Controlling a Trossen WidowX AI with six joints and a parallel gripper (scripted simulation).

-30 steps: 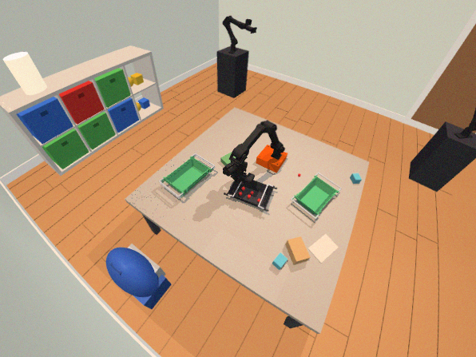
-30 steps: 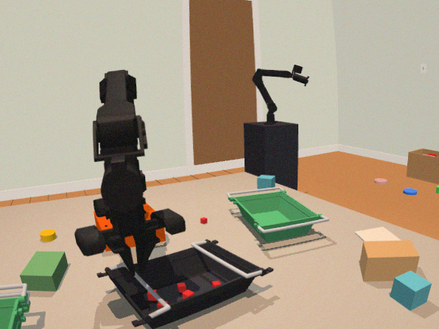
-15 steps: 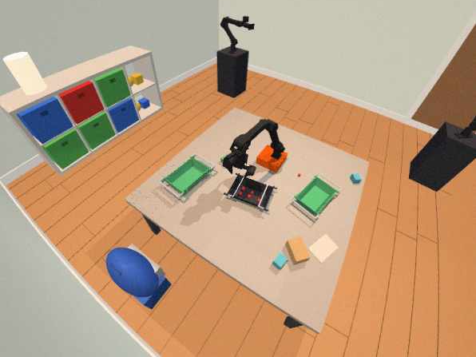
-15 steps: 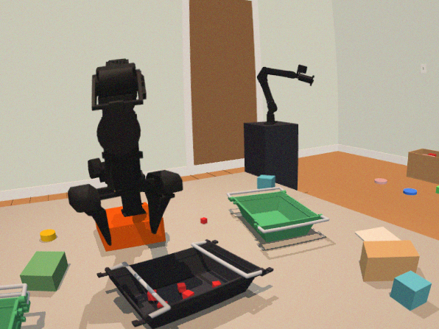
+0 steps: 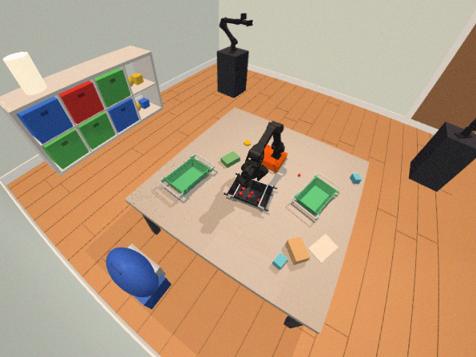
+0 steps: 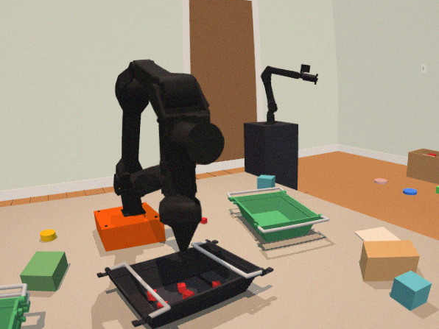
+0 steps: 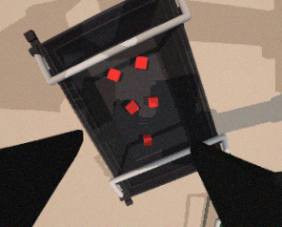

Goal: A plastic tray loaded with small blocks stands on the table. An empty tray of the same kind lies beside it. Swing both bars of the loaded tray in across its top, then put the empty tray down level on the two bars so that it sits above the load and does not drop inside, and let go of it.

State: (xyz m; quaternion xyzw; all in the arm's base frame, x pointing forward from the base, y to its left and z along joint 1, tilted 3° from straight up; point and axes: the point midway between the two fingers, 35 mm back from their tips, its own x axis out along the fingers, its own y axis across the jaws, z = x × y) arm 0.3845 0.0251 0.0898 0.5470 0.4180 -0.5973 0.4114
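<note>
My gripper tip is now 370 mm past the red block, 190 mm to the right of it and 130 mm above it. From my gripper tip the other things lie so: tan box 410 mm to the left, 160 mm ahead, 110 mm below; yellow disc 420 mm behind, 300 mm to the right, 130 mm below; green block 290 mm to the right, 180 mm behind, 120 mm below.
</note>
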